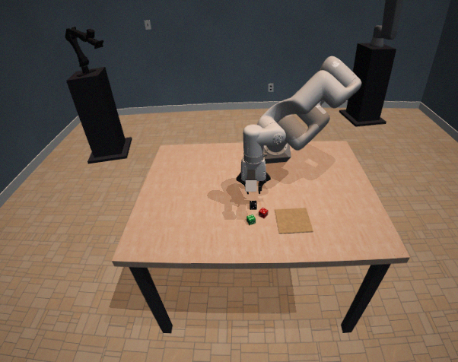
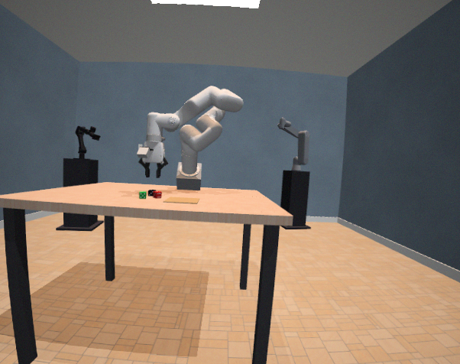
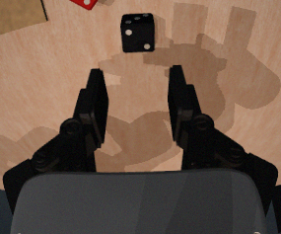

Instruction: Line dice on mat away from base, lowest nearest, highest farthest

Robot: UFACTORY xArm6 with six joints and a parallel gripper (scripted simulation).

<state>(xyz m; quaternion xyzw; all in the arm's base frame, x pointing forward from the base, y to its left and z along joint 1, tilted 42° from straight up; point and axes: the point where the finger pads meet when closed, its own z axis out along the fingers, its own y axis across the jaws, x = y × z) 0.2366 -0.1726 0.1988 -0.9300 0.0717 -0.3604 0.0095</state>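
Right now my hand is 90 mm above the black die. Round my hand: green die: 90 mm ahead, 30 mm to the right, 90 mm below; tan mat: 120 mm ahead, 150 mm to the left, 110 mm below; red die: 60 mm ahead, 30 mm to the left, 90 mm below.
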